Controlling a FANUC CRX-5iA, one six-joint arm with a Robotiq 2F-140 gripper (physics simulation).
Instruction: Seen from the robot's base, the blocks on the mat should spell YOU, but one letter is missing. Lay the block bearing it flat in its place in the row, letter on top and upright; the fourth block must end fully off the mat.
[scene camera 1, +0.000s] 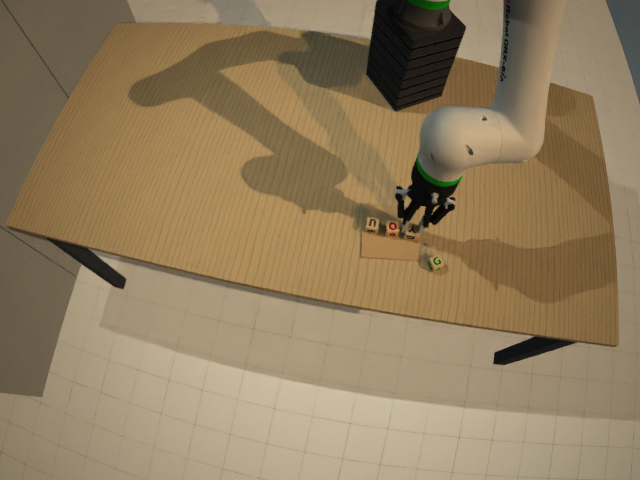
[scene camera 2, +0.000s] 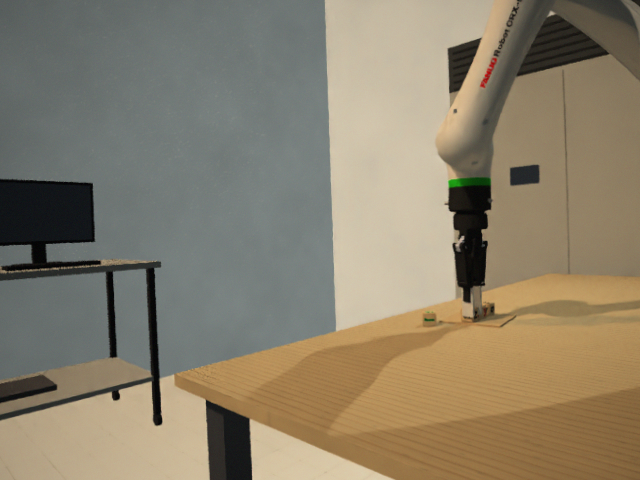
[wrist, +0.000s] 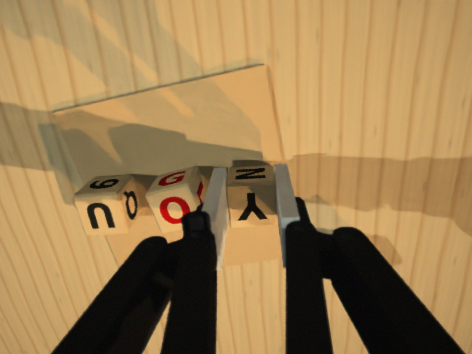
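My gripper (scene camera 1: 413, 226) (scene camera 2: 471, 310) (wrist: 251, 185) is shut on the Y block (scene camera 1: 411, 234) (wrist: 251, 206), at the right end of the row. Y is on its top face, N on a side. Whether it touches the mat (scene camera 1: 388, 249) (scene camera 2: 497, 323) (wrist: 225, 110) or hangs just above is unclear. The O block (scene camera 1: 391, 228) (wrist: 174, 206), with red letters, sits in the middle, turned slightly. The U block (scene camera 1: 372, 225) (wrist: 102, 215) is at the left. The G block (scene camera 1: 435, 262) (scene camera 2: 429, 318), with green letters, lies off the mat, at its right front in scene camera 1.
The wooden table (scene camera 1: 180, 206) (scene camera 2: 465, 392) bears everything. The dark ribbed robot pedestal (scene camera 1: 413, 62) stands at its back. A cart (scene camera 2: 150, 330) with a monitor (scene camera 2: 46, 211) stands beyond the table in scene camera 2. The left finger is close beside the O block.
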